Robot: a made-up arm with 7 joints. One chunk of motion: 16 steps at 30 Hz.
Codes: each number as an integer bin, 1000 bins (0 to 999) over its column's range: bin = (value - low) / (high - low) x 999, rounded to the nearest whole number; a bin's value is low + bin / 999 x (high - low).
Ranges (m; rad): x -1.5..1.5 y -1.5..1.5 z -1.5..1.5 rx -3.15..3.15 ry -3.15..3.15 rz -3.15..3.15
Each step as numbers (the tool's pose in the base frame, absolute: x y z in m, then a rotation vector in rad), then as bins.
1 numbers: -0.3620 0.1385 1.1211 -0.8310 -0.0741 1.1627
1 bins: 379 546 873 368 488 684
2 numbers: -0.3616 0.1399 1.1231 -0.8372 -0.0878 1.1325
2 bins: 379 546 873 367 486 679
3 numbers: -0.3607 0.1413 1.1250 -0.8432 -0.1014 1.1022
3 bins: 379 547 874 366 483 674
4 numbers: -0.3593 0.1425 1.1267 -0.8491 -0.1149 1.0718
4 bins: 380 547 875 365 481 669
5 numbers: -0.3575 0.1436 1.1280 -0.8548 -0.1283 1.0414
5 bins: 380 547 875 364 479 665
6 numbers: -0.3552 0.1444 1.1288 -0.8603 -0.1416 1.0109
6 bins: 381 548 875 363 477 660
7 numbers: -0.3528 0.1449 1.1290 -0.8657 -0.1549 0.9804
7 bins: 382 548 875 362 475 655
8 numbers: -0.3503 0.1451 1.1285 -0.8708 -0.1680 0.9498
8 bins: 383 548 875 361 473 650
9 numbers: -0.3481 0.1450 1.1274 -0.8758 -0.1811 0.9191
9 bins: 384 548 875 361 471 645
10 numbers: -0.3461 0.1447 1.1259 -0.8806 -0.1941 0.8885
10 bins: 384 548 874 360 469 640
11 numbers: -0.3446 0.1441 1.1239 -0.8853 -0.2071 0.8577
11 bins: 385 547 874 359 467 636
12 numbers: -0.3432 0.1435 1.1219 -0.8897 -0.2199 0.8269
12 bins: 385 547 873 358 465 631
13 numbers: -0.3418 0.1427 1.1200 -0.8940 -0.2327 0.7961
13 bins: 386 547 872 358 463 626
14 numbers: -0.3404 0.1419 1.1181 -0.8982 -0.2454 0.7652
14 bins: 386 547 872 357 461 621
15 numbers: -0.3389 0.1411 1.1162 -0.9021 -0.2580 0.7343
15 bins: 387 546 871 356 459 616
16 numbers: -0.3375 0.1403 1.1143 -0.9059 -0.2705 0.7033
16 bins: 387 546 871 356 457 611
